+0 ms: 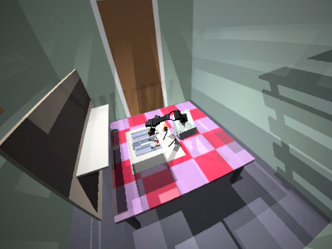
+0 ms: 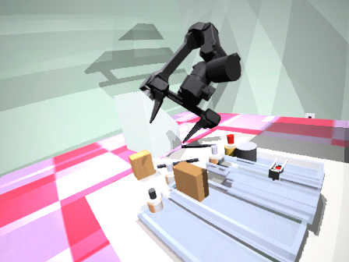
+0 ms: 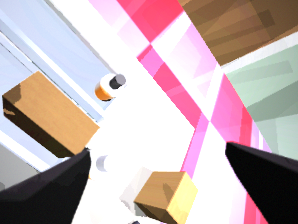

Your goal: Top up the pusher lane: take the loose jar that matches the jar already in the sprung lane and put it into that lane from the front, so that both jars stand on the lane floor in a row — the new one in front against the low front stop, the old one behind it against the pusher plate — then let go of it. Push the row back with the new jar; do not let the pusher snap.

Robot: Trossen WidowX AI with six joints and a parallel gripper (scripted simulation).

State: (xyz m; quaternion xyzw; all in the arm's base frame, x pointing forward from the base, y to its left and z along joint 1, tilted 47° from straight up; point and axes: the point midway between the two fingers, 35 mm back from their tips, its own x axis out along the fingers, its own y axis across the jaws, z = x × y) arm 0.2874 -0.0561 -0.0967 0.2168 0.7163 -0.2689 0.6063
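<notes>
Right now the pusher plate is 150 mm ahead of my gripper tip, 100 mm below it and 80 mm to the left of it.
</notes>
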